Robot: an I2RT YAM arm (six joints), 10 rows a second.
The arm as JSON. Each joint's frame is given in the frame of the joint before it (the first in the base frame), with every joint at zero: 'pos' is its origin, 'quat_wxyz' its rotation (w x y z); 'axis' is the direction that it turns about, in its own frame. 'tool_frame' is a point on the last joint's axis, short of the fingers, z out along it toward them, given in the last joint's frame.
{
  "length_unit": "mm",
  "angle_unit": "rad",
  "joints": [
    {
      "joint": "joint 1",
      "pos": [
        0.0,
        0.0,
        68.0
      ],
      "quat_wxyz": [
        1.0,
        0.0,
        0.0,
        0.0
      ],
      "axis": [
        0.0,
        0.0,
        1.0
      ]
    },
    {
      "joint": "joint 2",
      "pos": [
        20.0,
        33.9,
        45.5
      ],
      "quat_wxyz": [
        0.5,
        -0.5,
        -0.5,
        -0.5
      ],
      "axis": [
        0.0,
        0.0,
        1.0
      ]
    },
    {
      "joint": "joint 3",
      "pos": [
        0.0,
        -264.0,
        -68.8
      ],
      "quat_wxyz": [
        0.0,
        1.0,
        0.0,
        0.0
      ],
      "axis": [
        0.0,
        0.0,
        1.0
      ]
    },
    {
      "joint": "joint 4",
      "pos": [
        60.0,
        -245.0,
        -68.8
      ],
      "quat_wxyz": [
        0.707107,
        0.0,
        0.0,
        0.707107
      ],
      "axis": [
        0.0,
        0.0,
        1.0
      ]
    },
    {
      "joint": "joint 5",
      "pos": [
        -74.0,
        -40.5,
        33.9
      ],
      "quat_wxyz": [
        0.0,
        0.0,
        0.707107,
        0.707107
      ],
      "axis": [
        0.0,
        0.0,
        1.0
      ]
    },
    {
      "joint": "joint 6",
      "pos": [
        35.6,
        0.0,
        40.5
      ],
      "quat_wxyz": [
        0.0,
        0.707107,
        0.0,
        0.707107
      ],
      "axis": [
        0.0,
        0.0,
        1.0
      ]
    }
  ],
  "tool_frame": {
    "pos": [
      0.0,
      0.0,
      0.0
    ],
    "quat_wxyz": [
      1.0,
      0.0,
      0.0,
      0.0
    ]
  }
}
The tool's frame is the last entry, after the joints.
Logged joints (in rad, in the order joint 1, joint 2, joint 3, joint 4, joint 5, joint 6), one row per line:
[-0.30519 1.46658 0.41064 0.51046 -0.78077 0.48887]
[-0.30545 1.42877 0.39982 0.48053 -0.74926 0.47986]
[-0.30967 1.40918 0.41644 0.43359 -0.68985 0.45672]
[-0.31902 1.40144 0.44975 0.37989 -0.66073 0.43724]
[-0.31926 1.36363 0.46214 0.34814 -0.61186 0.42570]
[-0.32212 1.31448 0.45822 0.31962 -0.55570 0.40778]
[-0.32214 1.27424 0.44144 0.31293 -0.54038 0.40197]
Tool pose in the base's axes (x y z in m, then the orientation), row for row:
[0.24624 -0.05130 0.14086 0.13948 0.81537 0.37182 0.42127]
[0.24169 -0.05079 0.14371 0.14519 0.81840 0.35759 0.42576]
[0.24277 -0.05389 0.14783 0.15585 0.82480 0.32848 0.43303]
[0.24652 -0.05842 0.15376 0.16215 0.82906 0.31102 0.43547]
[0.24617 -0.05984 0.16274 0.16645 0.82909 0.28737 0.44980]
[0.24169 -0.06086 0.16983 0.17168 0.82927 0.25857 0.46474]
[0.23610 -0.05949 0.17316 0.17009 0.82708 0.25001 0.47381]
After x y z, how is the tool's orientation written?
As a quaternion, x y z w.
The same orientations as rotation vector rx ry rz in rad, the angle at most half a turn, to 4 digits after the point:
[0.3494 2.0425 0.9314]
[0.3630 2.0459 0.8939]
[0.3883 2.0551 0.8184]
[0.4036 2.0634 0.7741]
[0.4116 2.0502 0.7106]
[0.4217 2.0369 0.6351]
[0.4161 2.0234 0.6116]

